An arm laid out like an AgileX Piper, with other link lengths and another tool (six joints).
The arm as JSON. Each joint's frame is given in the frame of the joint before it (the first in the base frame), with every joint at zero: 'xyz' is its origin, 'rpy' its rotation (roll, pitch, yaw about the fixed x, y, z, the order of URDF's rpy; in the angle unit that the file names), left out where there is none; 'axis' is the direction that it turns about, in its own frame. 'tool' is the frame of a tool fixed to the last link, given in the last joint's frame.
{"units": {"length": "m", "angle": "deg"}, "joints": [
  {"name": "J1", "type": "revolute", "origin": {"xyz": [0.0, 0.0, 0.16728]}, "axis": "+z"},
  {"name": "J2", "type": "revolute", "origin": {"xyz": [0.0, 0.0, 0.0]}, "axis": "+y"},
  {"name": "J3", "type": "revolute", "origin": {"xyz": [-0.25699, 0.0, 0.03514]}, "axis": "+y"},
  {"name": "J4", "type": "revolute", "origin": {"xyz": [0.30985, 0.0, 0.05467]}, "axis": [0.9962, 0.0, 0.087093]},
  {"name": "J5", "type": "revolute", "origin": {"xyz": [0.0, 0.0, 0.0]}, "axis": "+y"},
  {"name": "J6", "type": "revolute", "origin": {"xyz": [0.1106, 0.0, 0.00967]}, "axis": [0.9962, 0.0, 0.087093]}
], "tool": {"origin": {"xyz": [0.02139, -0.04, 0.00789], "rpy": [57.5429, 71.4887, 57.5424]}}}
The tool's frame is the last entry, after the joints.
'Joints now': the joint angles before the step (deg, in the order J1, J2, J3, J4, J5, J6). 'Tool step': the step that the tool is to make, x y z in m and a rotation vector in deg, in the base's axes. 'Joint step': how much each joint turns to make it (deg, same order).
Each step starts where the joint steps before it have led.
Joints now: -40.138, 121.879, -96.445, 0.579, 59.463, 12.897
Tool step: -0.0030, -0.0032, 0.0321, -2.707, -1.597, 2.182
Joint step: -0.365, -3.719, 0.009, -0.579, 0.750, -2.407
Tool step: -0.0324, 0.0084, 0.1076, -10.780, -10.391, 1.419
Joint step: -1.825, -17.392, 6.609, 0.000, -4.147, -3.443
